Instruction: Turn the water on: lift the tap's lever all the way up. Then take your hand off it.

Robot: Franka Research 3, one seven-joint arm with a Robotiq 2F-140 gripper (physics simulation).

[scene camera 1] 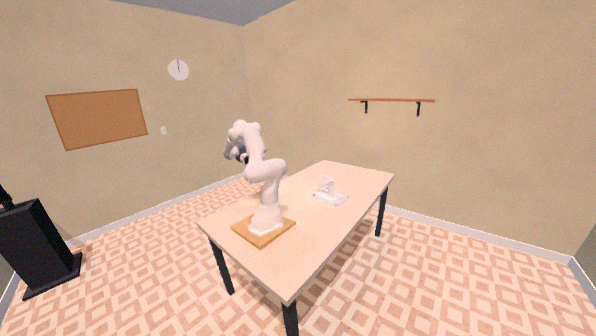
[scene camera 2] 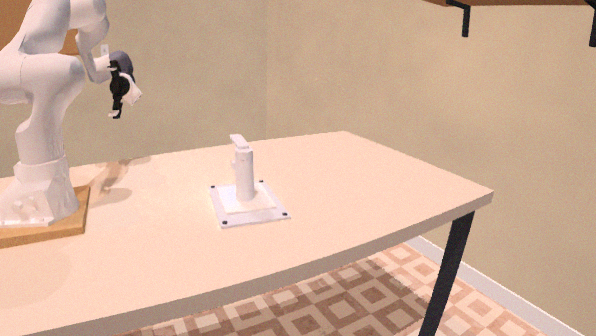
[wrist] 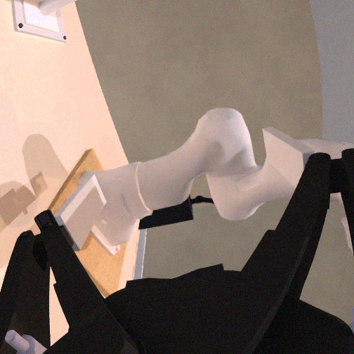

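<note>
The white tap (scene camera 1: pixel 331 188) (scene camera 2: pixel 245 175) stands upright on its square base plate (scene camera 2: pixel 255 216) (wrist: pixel 39 31) on the table. Its flat lever (scene camera 1: pixel 326 177) (scene camera 2: pixel 240 141) sits on top, with its free end sloping a little upward, over the spout side. In the wrist view part of the tap shows at the top left edge; the lever is cut off there. My gripper (scene camera 2: pixel 115 91) (wrist: pixel 179 166) is open and empty. It hangs in the air near the arm's base, higher than the tap and well apart from it. In scene camera 1 the arm partly hides it.
The arm's base stands on a wooden board (scene camera 1: pixel 260 241) (scene camera 2: pixel 70 227) (wrist: pixel 75 172) on the table (scene camera 1: pixel 320 240) (scene camera 2: pixel 350 220). A wall shelf (scene camera 1: pixel 391 100) hangs beyond the table. A black cabinet (scene camera 1: pixel 35 245) stands on the floor at the left.
</note>
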